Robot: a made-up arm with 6 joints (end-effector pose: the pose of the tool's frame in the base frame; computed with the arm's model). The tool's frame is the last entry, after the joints.
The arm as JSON. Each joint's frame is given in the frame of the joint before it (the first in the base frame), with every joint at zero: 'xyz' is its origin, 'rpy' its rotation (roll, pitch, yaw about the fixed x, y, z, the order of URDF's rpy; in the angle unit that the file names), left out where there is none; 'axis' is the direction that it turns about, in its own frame. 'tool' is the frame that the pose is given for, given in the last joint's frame.
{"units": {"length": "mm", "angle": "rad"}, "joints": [
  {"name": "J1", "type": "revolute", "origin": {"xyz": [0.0, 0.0, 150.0]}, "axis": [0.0, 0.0, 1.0]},
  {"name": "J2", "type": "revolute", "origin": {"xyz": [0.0, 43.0, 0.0]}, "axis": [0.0, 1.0, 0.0]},
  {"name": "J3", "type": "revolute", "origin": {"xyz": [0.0, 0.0, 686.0]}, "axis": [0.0, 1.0, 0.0]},
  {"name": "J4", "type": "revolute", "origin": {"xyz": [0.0, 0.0, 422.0]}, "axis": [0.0, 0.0, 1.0]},
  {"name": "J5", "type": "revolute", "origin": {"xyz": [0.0, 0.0, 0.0]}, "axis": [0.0, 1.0, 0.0]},
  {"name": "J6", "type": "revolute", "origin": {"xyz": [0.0, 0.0, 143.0]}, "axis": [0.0, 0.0, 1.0]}
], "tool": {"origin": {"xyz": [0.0, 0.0, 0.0]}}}
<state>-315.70 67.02 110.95 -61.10 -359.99 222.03</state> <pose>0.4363 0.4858 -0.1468 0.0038 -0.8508 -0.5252 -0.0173</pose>
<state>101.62 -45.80 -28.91 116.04 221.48 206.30</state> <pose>0.1993 -0.7600 0.7514 0.1800 0.1279 0.6650 0.7135</pose>
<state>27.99 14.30 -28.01 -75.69 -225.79 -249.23</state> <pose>0.1303 0.0055 1.1339 0.2967 0.8957 0.1245 0.3070</pose>
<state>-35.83 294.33 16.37 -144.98 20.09 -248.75</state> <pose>-0.8613 0.6402 0.7649 0.7099 0.0811 -0.5421 -0.4422</pose>
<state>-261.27 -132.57 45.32 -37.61 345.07 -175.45</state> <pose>0.0971 -1.0637 -0.3163 0.3047 0.3622 0.6690 -0.5731</pose>
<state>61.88 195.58 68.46 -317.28 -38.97 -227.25</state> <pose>-0.3177 -0.6326 -0.6319 0.3629 0.6403 0.6001 -0.3133</pose>
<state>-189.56 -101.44 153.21 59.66 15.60 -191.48</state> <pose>0.2049 -0.1118 0.3451 0.7961 -0.1463 -0.4837 0.3331</pose>
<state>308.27 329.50 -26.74 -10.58 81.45 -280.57</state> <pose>-0.3866 0.5175 1.0978 0.9531 0.2258 0.0078 0.2015</pose>
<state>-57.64 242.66 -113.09 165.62 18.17 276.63</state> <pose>-0.0356 0.1572 -0.4871 0.5386 0.7723 0.2997 0.1538</pose>
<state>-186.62 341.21 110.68 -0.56 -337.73 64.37</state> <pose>-0.3340 -0.0040 0.7270 0.2589 0.6850 -0.4851 -0.4778</pose>
